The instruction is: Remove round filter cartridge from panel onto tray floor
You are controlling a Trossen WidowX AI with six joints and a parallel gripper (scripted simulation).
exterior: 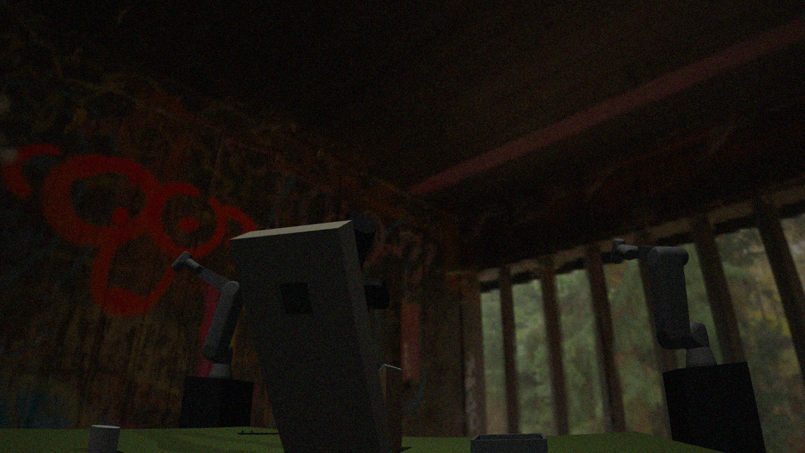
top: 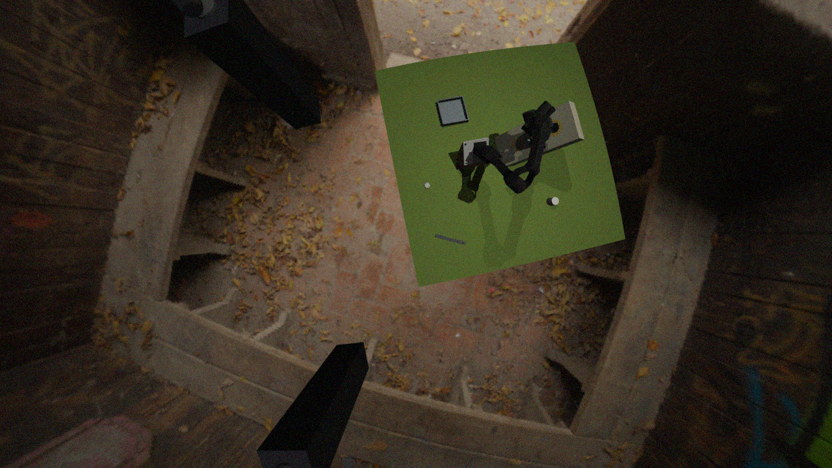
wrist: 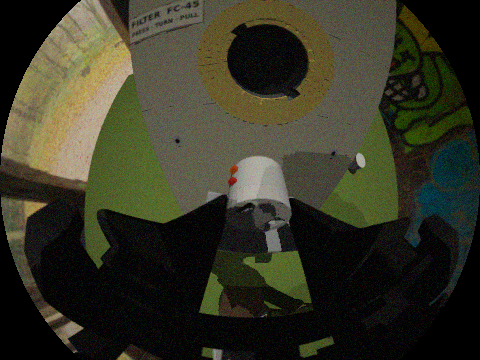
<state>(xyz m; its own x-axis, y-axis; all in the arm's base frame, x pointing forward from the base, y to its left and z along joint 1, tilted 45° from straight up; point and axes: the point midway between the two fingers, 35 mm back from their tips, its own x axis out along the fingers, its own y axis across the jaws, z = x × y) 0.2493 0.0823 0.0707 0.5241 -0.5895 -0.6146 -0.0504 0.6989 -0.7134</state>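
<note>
The grey tray is 34 cm behind my gripper tip, 27 cm to the left of it and 22 cm below it. From my gripper tip the other things lie so: round filter cartridge right at my gripper tip.
</note>
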